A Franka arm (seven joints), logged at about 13 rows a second.
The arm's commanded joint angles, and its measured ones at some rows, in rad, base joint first. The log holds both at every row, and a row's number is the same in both.
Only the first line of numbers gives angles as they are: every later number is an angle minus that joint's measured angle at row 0.
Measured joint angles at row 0:
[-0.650, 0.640, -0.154, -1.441, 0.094, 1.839, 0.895]
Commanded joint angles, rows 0 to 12:
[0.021, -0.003, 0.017, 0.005, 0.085, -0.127, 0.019]
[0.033, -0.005, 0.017, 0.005, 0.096, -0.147, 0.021]
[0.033, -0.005, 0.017, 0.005, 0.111, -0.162, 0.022]
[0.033, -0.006, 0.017, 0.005, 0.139, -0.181, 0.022]
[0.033, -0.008, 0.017, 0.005, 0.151, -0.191, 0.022]
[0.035, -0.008, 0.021, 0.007, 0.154, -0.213, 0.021]
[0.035, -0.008, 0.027, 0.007, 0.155, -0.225, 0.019]
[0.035, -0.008, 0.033, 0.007, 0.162, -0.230, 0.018]
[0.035, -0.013, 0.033, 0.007, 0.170, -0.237, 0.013]
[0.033, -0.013, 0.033, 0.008, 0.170, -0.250, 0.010]
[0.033, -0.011, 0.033, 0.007, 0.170, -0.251, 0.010]
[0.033, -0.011, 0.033, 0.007, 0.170, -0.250, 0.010]
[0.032, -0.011, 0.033, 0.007, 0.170, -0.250, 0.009]
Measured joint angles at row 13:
[0.029, 0.000, 0.026, 0.007, 0.127, -0.222, 0.002]
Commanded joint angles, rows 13 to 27:
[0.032, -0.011, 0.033, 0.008, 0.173, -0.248, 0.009]
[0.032, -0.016, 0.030, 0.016, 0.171, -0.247, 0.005]
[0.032, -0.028, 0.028, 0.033, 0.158, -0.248, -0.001]
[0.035, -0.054, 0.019, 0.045, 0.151, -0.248, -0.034]
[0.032, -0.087, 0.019, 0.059, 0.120, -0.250, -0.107]
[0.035, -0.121, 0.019, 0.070, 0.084, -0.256, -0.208]
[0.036, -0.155, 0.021, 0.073, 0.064, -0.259, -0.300]
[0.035, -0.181, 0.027, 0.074, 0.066, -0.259, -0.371]
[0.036, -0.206, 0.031, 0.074, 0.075, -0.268, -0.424]
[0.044, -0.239, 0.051, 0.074, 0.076, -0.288, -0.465]
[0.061, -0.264, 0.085, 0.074, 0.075, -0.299, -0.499]
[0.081, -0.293, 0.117, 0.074, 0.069, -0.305, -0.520]
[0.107, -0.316, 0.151, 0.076, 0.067, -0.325, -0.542]
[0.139, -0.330, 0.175, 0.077, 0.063, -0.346, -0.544]
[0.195, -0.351, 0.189, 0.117, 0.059, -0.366, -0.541]
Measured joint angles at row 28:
[0.118, -0.306, 0.166, 0.091, 0.086, -0.327, -0.524]
